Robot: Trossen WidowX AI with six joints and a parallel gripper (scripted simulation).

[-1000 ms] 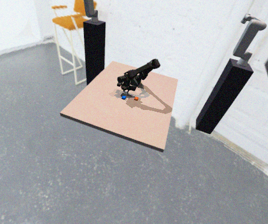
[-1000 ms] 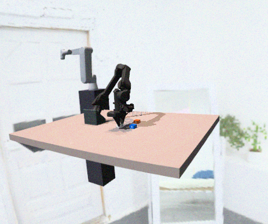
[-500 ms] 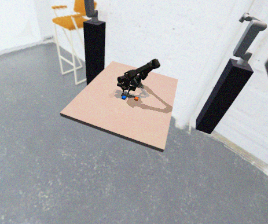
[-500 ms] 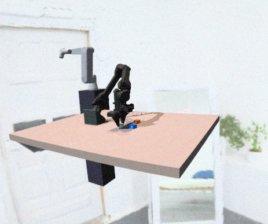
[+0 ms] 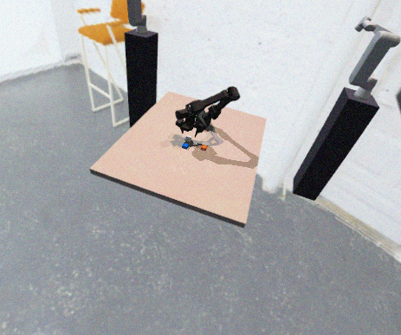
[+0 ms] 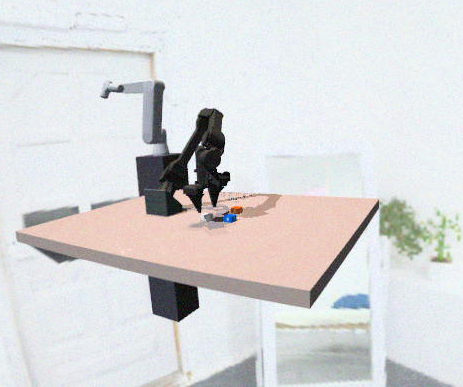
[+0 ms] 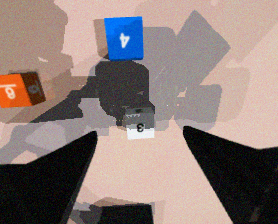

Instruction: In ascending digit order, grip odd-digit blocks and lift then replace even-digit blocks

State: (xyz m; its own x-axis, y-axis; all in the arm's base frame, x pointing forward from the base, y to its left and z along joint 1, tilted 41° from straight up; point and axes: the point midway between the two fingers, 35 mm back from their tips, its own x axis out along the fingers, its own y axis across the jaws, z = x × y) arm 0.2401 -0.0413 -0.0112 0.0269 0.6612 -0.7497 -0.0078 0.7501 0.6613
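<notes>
The white block is 20 mm below my gripper tip. From my gripper tip the other things lie so: blue block 80 mm ahead, 20 mm below, 10 mm to the left; then orange block 130 mm to the left, 40 mm ahead, 20 mm below.
</notes>
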